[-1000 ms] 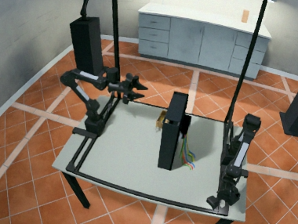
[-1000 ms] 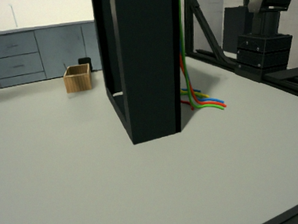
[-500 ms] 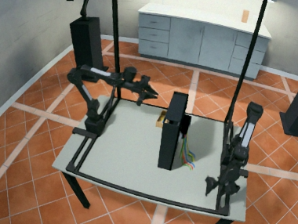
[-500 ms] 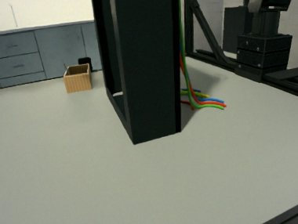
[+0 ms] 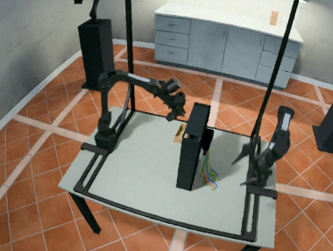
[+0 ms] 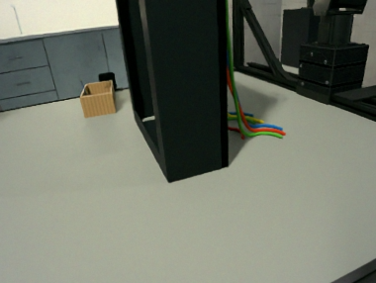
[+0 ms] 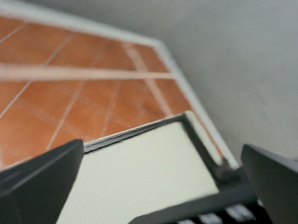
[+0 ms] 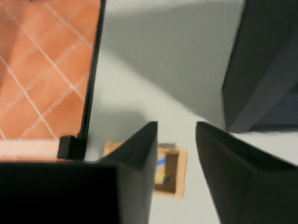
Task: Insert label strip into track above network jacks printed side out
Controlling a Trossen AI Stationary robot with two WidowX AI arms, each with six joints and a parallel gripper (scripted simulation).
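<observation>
Right now the yellow label strip is 230 mm below my right hand, 90 mm behind it and 20 mm to the right of it. Also, from my right hand: small box: 250 mm below, 80 mm behind, 10 mm to the left.
</observation>
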